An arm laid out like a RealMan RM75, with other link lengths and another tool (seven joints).
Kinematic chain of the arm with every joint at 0, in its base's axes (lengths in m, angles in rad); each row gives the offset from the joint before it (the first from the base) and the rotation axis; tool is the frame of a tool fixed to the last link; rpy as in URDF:
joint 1: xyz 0 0 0.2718 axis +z
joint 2: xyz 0 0 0 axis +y
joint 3: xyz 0 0 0.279 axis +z
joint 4: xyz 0 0 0 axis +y
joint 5: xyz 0 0 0.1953 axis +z
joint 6: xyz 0 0 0 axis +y
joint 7: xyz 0 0 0.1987 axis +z
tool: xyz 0.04 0.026 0.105 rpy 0 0.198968 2.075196
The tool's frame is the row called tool.
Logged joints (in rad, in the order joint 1, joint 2, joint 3, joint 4, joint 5, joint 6, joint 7), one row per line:
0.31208 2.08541 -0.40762 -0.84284 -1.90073 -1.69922 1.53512
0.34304 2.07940 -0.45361 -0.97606 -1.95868 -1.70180 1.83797
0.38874 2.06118 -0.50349 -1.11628 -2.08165 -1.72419 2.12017
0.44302 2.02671 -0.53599 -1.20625 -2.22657 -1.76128 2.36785
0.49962 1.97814 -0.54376 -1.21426 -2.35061 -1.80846 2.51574
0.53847 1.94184 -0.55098 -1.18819 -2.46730 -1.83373 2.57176
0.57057 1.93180 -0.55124 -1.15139 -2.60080 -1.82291 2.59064
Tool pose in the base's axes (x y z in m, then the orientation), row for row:
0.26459 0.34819 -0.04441 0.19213 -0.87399 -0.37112 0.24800
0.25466 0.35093 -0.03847 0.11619 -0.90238 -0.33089 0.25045
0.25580 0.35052 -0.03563 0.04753 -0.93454 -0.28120 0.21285
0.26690 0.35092 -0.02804 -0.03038 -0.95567 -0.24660 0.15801
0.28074 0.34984 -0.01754 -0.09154 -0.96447 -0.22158 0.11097
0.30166 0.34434 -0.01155 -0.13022 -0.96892 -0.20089 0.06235
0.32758 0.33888 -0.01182 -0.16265 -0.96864 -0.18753 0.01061
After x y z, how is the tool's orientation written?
As a quaternion, x y z w.
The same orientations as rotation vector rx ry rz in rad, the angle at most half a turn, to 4 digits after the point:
0.5237 -2.3821 -1.0115
0.3163 -2.4563 -0.9007
0.1320 -2.5945 -0.7807
-0.0869 -2.7334 -0.7053
-0.2689 -2.8330 -0.6509
-0.3936 -2.9287 -0.6072
-0.5076 -3.0227 -0.5852

